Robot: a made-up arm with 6 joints.
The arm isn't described. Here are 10 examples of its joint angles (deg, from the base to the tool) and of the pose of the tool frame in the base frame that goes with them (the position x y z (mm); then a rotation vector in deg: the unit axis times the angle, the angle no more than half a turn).
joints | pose
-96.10 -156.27 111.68 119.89 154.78 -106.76 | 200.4 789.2 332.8 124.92 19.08 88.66
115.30 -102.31 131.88 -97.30 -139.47 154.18 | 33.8 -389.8 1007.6 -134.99 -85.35 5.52
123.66 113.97 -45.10 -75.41 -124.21 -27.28 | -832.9 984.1 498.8 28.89 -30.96 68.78
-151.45 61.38 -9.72 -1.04 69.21 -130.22 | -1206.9 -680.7 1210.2 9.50 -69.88 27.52
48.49 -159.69 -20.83 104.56 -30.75 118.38 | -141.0 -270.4 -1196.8 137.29 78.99 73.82
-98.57 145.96 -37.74 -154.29 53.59 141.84 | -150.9 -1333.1 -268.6 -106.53 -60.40 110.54
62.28 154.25 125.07 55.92 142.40 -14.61 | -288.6 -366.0 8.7 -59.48 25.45 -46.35
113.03 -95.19 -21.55 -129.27 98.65 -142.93 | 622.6 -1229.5 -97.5 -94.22 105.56 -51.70
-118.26 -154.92 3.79 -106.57 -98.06 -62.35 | 554.4 549.2 -897.9 0.19 108.70 -100.53
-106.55 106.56 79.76 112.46 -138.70 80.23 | -156.3 -470.3 -488.0 115.56 -32.75 -125.15
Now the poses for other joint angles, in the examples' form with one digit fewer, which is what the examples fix.
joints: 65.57 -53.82 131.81 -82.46 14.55 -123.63
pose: 251 399 1116 1.9 -89.2 -133.7
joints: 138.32 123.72 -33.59 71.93 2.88 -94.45
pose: -1193 1009 51 -108.0 15.3 13.6
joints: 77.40 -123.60 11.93 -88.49 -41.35 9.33
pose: -451 -1429 -311 137.8 11.4 -9.8
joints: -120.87 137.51 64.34 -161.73 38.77 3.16
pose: -39 -157 -1047 85.1 -86.8 35.4
